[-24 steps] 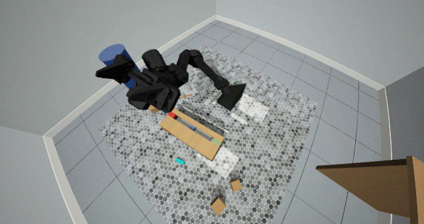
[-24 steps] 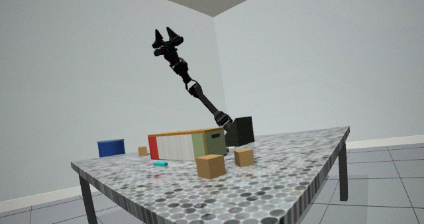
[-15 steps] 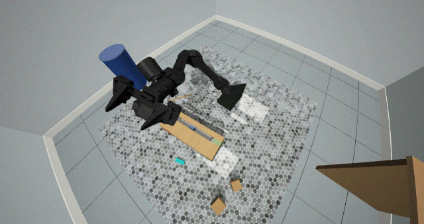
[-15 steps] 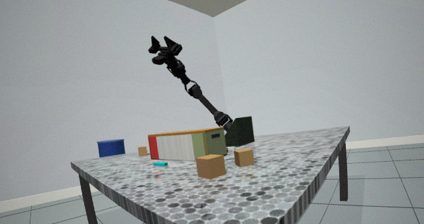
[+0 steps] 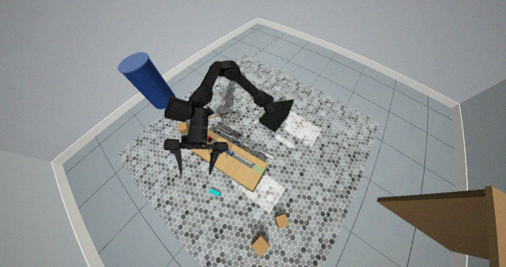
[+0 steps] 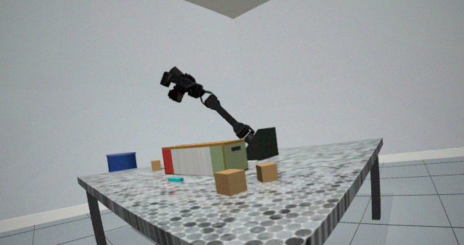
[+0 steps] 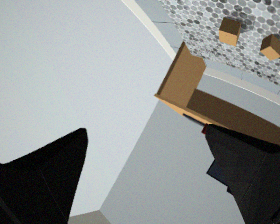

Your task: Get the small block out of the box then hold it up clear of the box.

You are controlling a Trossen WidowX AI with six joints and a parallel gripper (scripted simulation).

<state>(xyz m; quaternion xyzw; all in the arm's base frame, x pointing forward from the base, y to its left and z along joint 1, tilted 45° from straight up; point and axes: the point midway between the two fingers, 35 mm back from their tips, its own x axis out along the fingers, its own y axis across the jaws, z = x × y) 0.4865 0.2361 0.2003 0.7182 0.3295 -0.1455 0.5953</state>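
The light blue block lies 290 mm below my gripper tip, 150 mm behind it and 70 mm to the right of it. Also, from my gripper tip: tan cube 440 mm to the right, 350 mm below, 90 mm behind; then box 310 mm below, 160 mm behind, 60 mm to the right; then cyan piece 370 mm below, 50 mm ahead, 10 mm to the right.
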